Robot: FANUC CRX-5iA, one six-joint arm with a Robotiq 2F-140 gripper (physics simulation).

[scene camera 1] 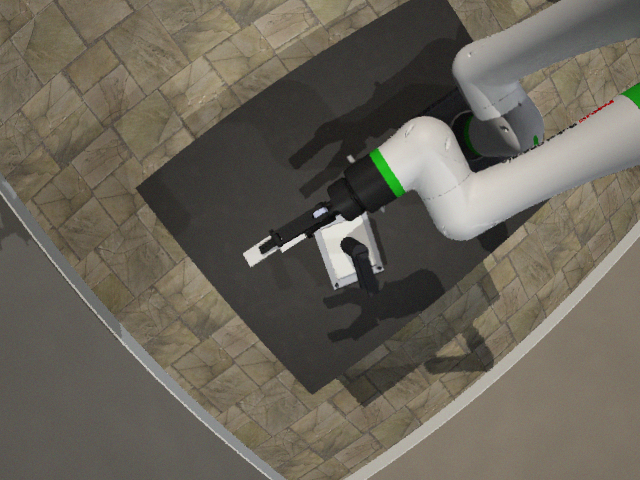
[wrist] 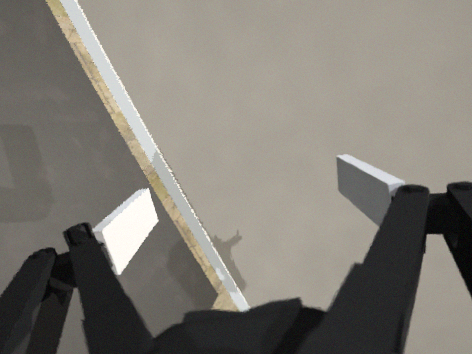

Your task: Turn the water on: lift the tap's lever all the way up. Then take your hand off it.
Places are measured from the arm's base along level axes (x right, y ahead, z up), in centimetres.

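Where they show: gripper, fingertip midpoint: (scene camera 1: pixel 265 252) (wrist: pixel 243 189); arm's base, origin of the base link: (scene camera 1: pixel 469 135).
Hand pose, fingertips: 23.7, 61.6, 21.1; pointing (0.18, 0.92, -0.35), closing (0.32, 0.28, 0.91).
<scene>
Each offset is from my fingertips to the centre of the thing, as dx, dy, dz. "*": to the spot under its first point. Level surfaces: height alone.
The black tap {* -19.1, -13.3, -17.2} (scene camera 1: pixel 355 249) stands on a white base plate {* -21.2, -7.9, -30.4} (scene camera 1: pixel 336 259) in the scene view. A long black part {* -25.7, -10.8, -16.2} (scene camera 1: pixel 367 273) extends from its round top toward the lower right, past the plate's edge. From above I cannot tell the lever from the spout, nor the lever's height. My gripper (scene camera 1: pixel 273 246) (wrist: pixel 243 189) is open and empty, with its pale pads wide apart. In the scene view its fingers point lower left and their tips show to the left of the base plate, apart from the tap. The tap does not show in the wrist view.
The white arm (scene camera 1: pixel 454 191) reaches in from the right, and its black wrist overlaps the plate's upper edge in the scene view. A dark mat {dz -31.8} (scene camera 1: pixel 222 155) lies under the tap on a stone-patterned surface (scene camera 1: pixel 149 113) with a pale rim (scene camera 1: pixel 442 413) (wrist: pixel 130 117). Arm shadows cross the mat.
</scene>
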